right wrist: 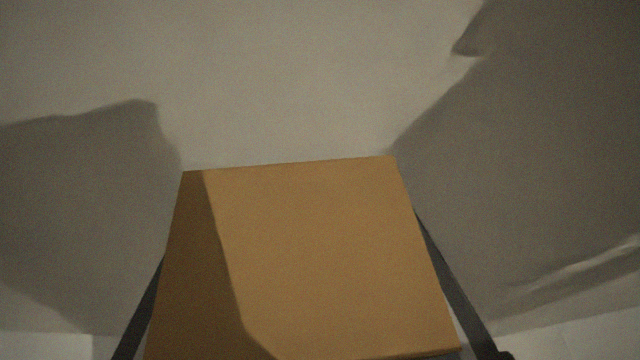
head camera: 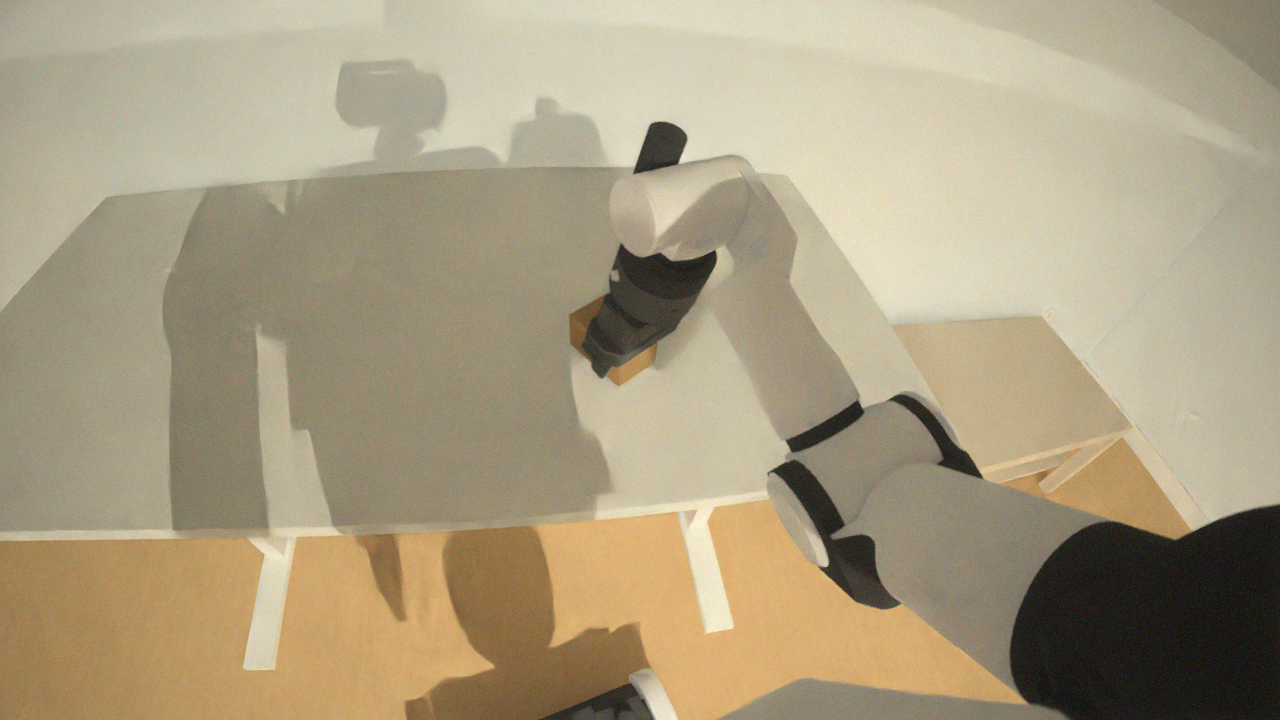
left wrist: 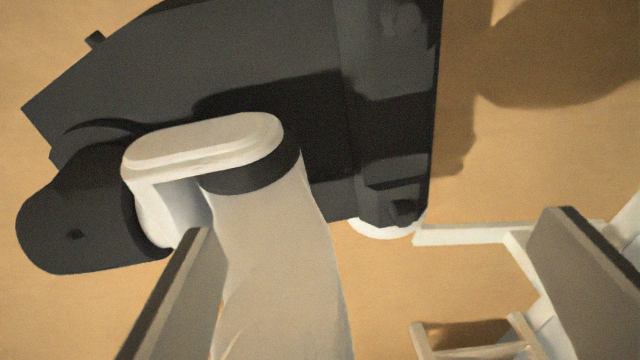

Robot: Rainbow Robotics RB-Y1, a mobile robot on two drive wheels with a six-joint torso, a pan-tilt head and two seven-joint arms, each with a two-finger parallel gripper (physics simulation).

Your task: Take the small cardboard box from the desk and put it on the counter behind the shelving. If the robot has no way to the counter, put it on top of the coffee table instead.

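Places are measured from the robot's base along level axes (x back, y right, z up), in metres.
Where they show: left gripper, between the fingertips: (left wrist: 373,237); right gripper, between the fingertips: (right wrist: 298,222) (head camera: 619,357).
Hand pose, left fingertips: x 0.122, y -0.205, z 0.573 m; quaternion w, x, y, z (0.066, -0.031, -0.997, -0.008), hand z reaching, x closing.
After its pixels a point has its place.
The small cardboard box (head camera: 636,364) @(x -0.311, y 0.244, z 1.025 m) (right wrist: 320,260) @(x -0.310, y 0.242, z 1.035 m) is orange-brown. My right gripper (head camera: 615,347) @(x -0.341, y 0.237, z 1.008 m) (right wrist: 298,222) @(x -0.341, y 0.237, z 1.008 m) is shut on it, with dark fingers along two opposite sides. The box appears to hang slightly above the pale desk (head camera: 429,429) @(x -0.353, y -0.003, z 0.950 m), though its underside is hidden. My left gripper (left wrist: 373,237) @(x 0.122, y -0.205, z 0.573 m) is open and empty, away from the box, over the floor beside my base. A low light-wood table (head camera: 1011,385) @(x -0.273, y 1.646, z 0.450 m), possibly the coffee table, stands right of the desk in the head view. The counter and shelving do not show.
A pale wall (head camera: 966,197) @(x -0.674, y 1.463, z 0.914 m) stands behind the desk. The desk has white legs (head camera: 707,573) on the orange-brown floor (head camera: 134,608) @(x -0.703, y -1.045, z 0.000 m). My dark base (left wrist: 260,55) @(x 0.187, y -0.146, z 0.169 m) fills much of the left wrist view. Part of a light wooden frame (left wrist: 422,340) @(x -0.148, y 1.169, z 0.084 m) shows at its bottom. Shadows fall across the desk.
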